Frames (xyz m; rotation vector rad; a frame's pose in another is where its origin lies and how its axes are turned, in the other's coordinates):
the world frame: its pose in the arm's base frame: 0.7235 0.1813 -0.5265 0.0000 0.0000 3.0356
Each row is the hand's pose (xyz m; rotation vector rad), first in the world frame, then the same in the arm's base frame.
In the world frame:
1: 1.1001 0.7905 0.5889 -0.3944 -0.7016 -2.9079
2: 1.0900 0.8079 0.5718 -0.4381 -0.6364 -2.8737
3: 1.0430 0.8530 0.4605 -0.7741 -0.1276 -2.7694
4: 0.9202 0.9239 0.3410 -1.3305 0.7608 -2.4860
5: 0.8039 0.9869 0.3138 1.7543 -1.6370 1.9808
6: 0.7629 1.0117 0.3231 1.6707 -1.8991 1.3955
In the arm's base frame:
1: -0.4541 -0.4884 0.0624 0.4552 -0.2886 0.0225
2: -0.4459 -0.5068 0.0453 0.4149 -0.3193 0.0642
3: -0.4039 -0.5566 -0.0660 0.0603 -0.5445 0.1632
4: -0.2893 -0.6401 -0.1855 -0.5950 -0.9233 0.1376
5: -0.1803 -0.7150 -0.2127 -1.2690 -1.2231 -0.1115
6: -0.1422 -0.7440 -0.2034 -1.6690 -1.3182 -0.3704

